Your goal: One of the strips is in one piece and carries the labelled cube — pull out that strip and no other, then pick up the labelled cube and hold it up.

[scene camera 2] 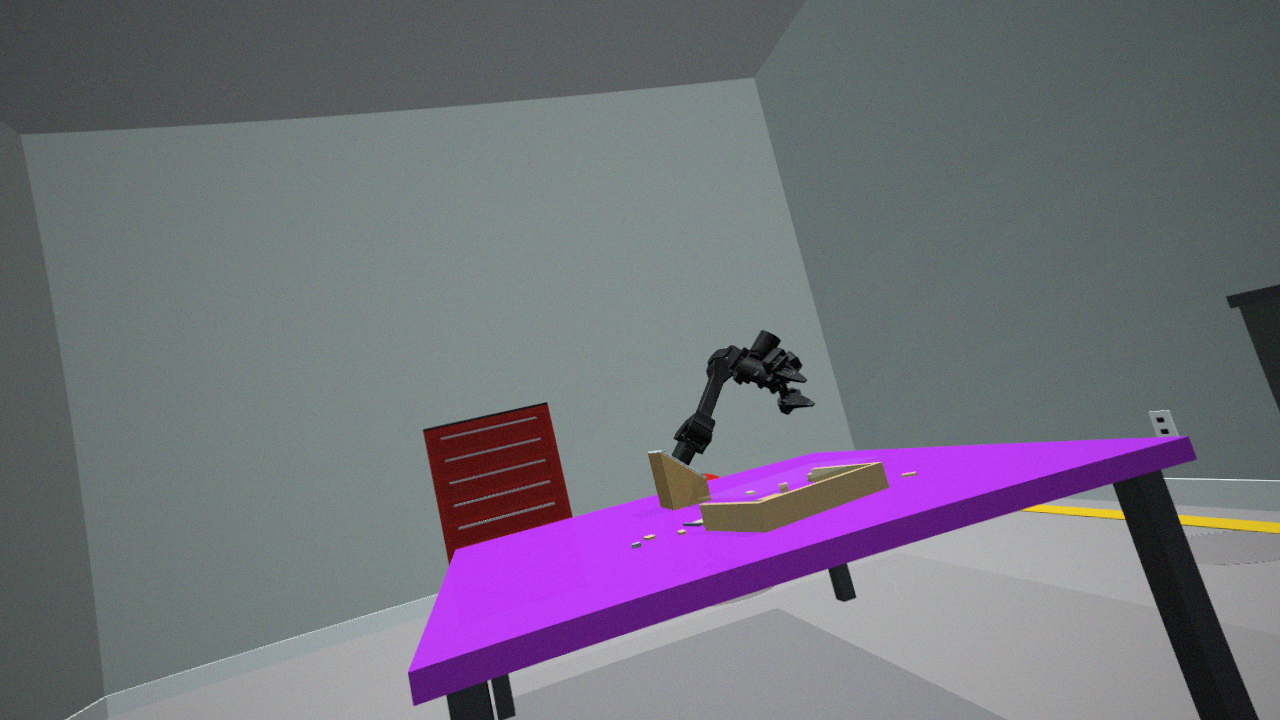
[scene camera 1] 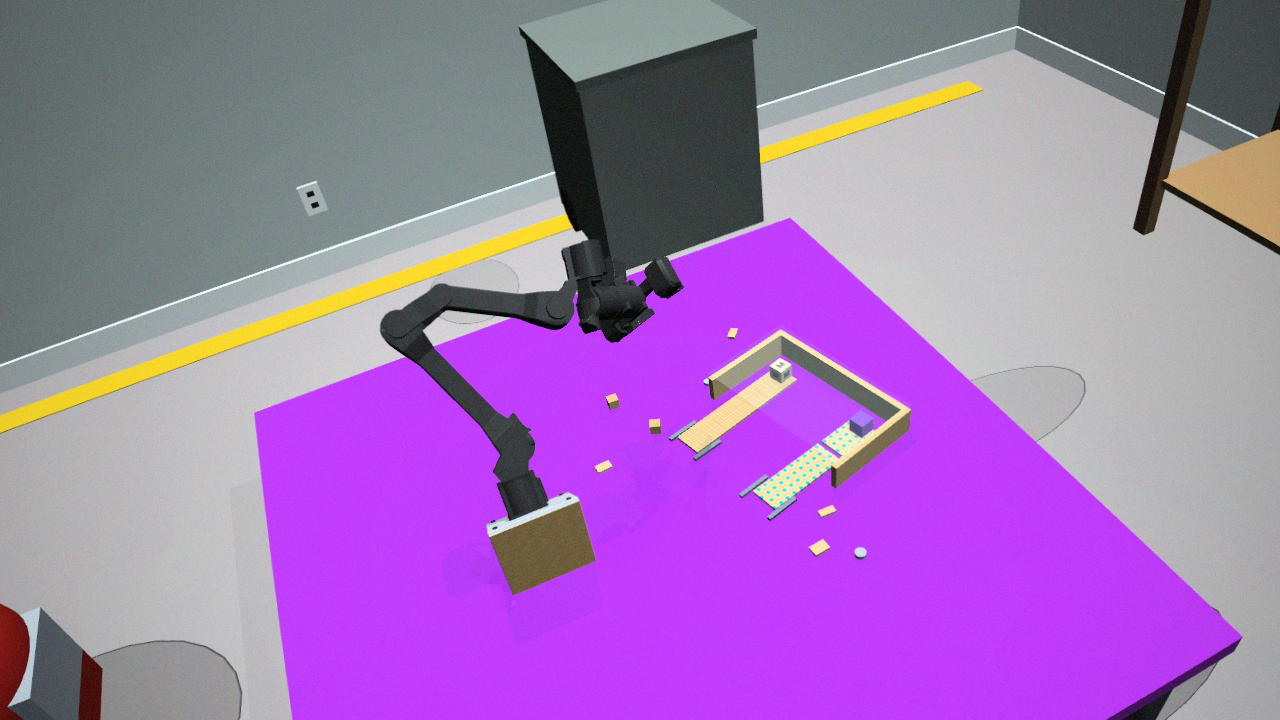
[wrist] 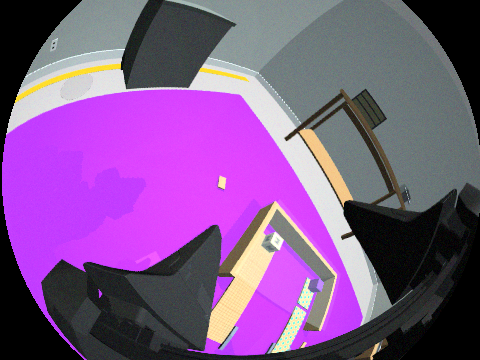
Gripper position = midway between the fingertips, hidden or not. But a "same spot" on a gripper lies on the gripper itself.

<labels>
The gripper shows in scene camera 2, in scene camera 1 and in the wrist view [285, 221]. One and the same spot on the gripper: [scene camera 1: 629, 327] is [scene camera 2: 786, 401].
</labels>
